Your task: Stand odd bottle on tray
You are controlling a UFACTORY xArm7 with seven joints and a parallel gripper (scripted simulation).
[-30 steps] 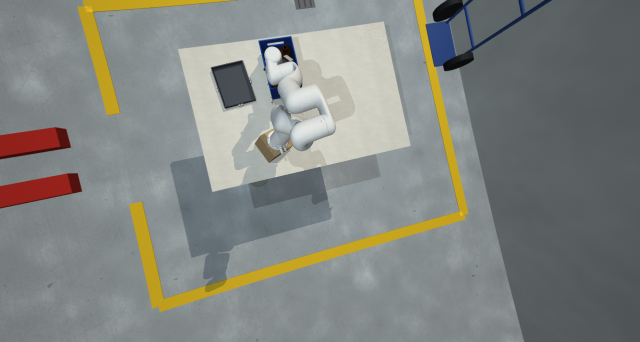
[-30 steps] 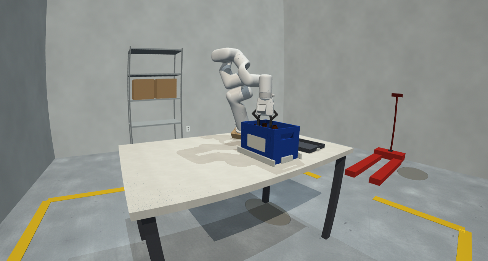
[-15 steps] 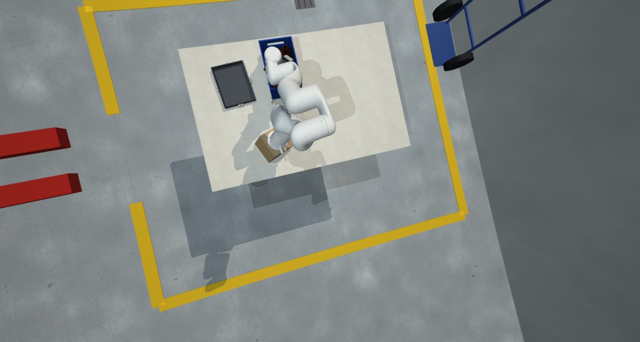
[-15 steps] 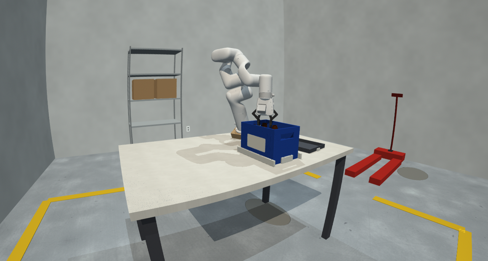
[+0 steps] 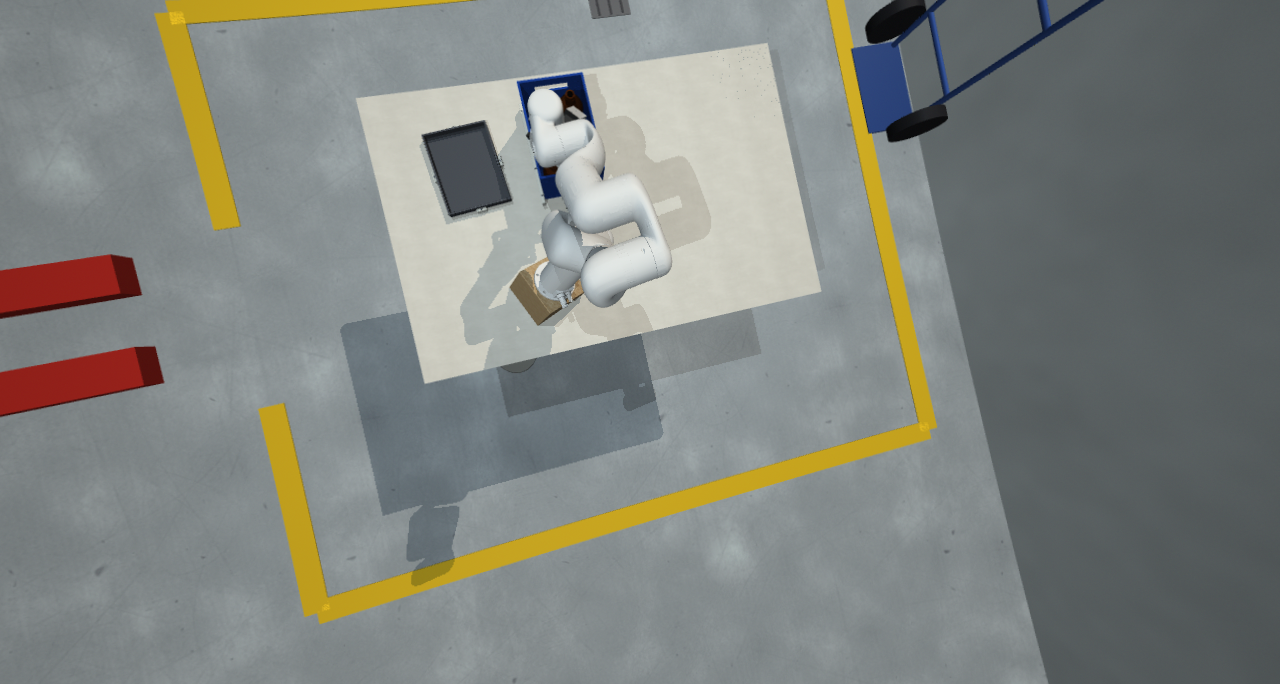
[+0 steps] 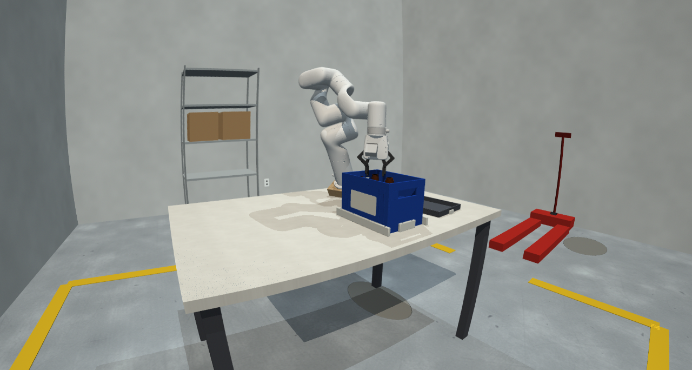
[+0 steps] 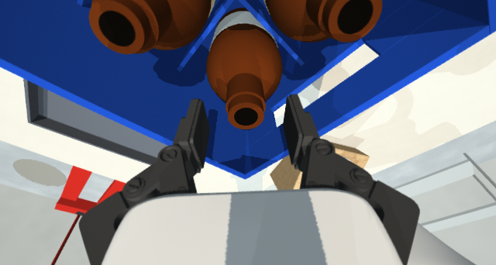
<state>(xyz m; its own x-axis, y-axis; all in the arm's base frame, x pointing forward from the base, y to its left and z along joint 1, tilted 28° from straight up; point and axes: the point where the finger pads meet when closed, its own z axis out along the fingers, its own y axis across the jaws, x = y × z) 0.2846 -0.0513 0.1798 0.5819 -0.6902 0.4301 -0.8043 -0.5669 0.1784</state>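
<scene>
Now: the blue crate 80 mm ahead of my hand, 60 mm to the right of it and 90 mm below it. Also, from my hand: dark grey tray: 120 mm ahead, 240 mm to the left, 160 mm below.
</scene>
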